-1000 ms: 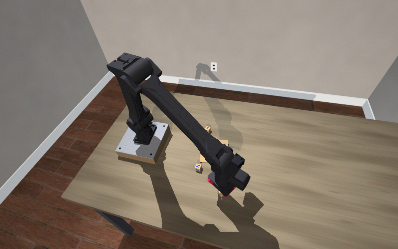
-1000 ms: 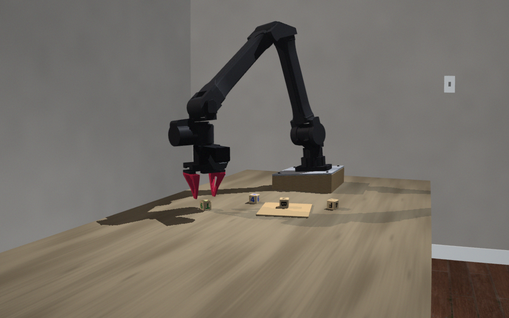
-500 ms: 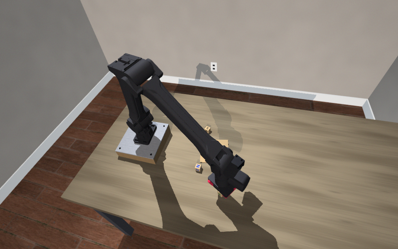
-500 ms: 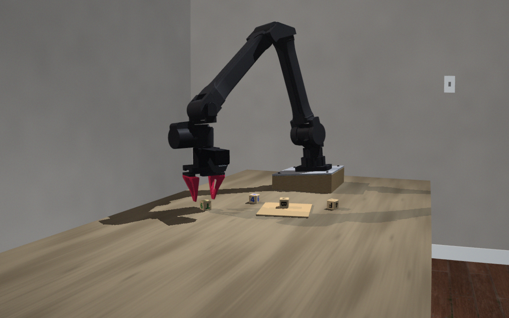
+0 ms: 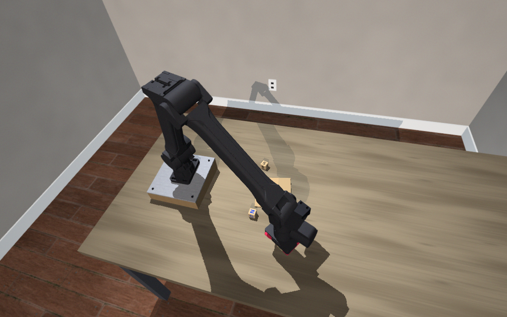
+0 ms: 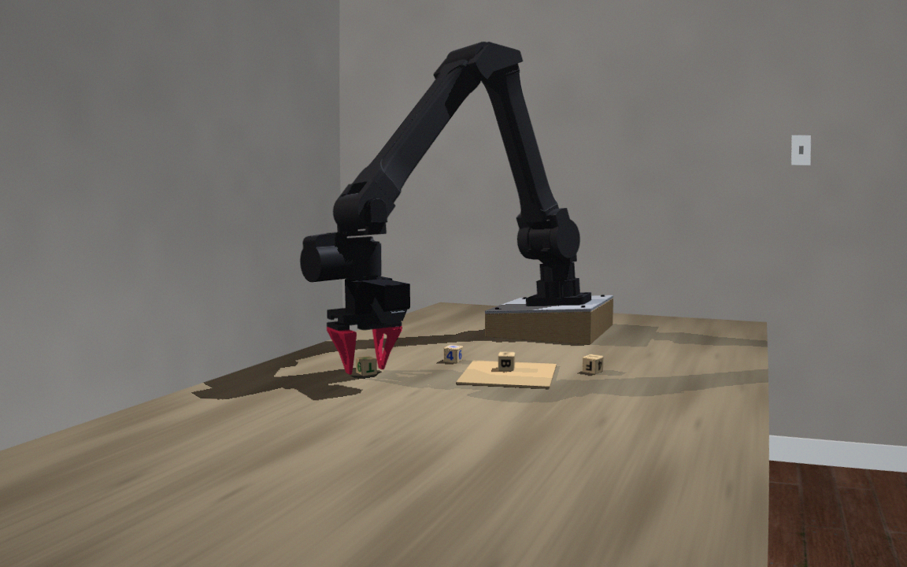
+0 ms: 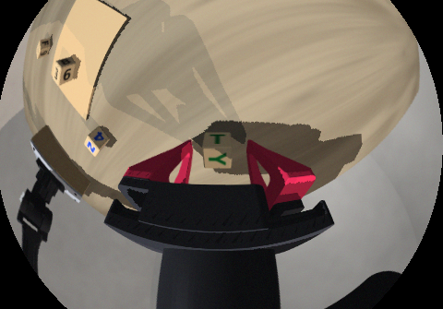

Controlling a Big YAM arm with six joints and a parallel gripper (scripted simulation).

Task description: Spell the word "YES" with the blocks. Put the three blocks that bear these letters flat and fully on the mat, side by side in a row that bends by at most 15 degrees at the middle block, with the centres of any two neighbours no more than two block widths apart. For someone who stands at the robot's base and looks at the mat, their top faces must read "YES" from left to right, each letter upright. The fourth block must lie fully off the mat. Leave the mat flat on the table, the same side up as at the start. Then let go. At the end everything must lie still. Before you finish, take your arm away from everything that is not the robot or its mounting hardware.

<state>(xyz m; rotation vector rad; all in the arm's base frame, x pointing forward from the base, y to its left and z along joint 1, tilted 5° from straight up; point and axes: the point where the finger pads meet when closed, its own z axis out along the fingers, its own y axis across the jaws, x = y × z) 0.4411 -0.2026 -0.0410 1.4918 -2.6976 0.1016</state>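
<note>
My gripper is now 80 mm past the tan mat, 210 mm to the right of it and 10 mm above it.
</note>
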